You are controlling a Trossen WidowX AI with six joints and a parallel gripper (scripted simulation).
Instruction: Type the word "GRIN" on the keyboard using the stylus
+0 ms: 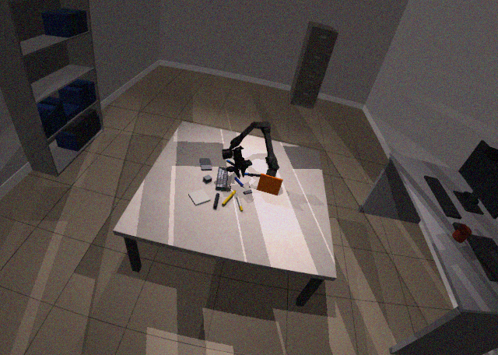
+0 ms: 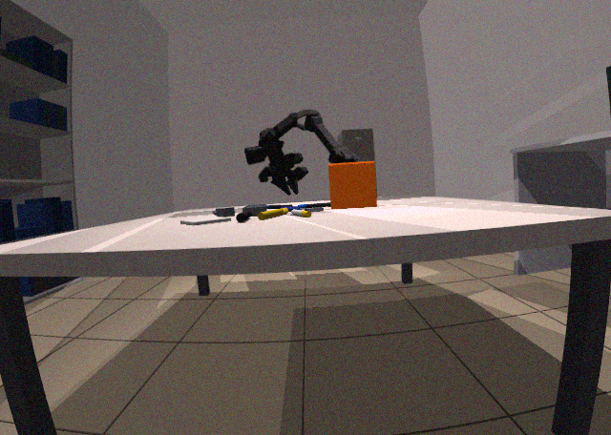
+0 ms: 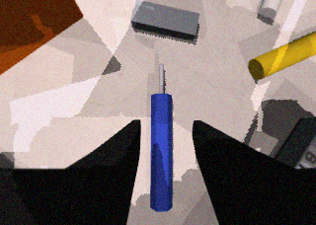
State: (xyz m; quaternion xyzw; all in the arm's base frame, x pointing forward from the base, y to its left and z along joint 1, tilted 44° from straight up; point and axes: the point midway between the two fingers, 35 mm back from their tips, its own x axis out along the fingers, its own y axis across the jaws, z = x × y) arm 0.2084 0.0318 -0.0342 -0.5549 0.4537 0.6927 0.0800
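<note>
Right now the blue stylus is 5 cm below my gripper tip, 1 cm to the left of it and 1 cm behind it. The rest, counted from my gripper tip: yellow marker: 17 cm to the left, 5 cm below, 3 cm ahead; then white-and-yellow pen: 21 cm to the left, 6 cm behind, 5 cm below; then grey stylus tip: 5 cm below, 4 cm behind, 3 cm to the left.
</note>
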